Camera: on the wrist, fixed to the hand. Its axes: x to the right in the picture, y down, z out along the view.
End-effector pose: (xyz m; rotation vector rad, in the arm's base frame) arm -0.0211 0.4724 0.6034 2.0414 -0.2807 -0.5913
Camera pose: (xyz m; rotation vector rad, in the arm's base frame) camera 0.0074 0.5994 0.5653 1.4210 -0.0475 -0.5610
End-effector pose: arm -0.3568 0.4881 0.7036 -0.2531 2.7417 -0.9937
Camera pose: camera -0.3547 0.4756 0.8386 -0.3415 3.0055 -0.0715
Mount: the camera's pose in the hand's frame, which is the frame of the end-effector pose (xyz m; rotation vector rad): -0.0182 -0.0970 -0.0930 -0.6511 0.0329 -0.0054
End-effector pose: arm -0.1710 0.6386 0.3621 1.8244 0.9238 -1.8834
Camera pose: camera -0.1642 0.7674 0.4040 1.4471 1.3533 -1.3262
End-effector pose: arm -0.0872 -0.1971 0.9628 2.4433 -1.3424 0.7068
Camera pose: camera -0.0404 -0.0903 1.0320 1.9015 -1.2931 0.2427
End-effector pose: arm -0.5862 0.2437 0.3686 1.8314 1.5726 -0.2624
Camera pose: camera -0.7068 0.2886 0.4114 1.3223 1.4573 0.2575
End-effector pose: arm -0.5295 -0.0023 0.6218 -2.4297 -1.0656 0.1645
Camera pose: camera -0.5790 0.0059 0.7478 2.7922 1.1764 0.2513
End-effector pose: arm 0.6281 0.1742 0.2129 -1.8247 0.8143 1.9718
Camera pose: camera 0.7620 0.1958 0.2117 2.0474 -0.1536 -2.2437
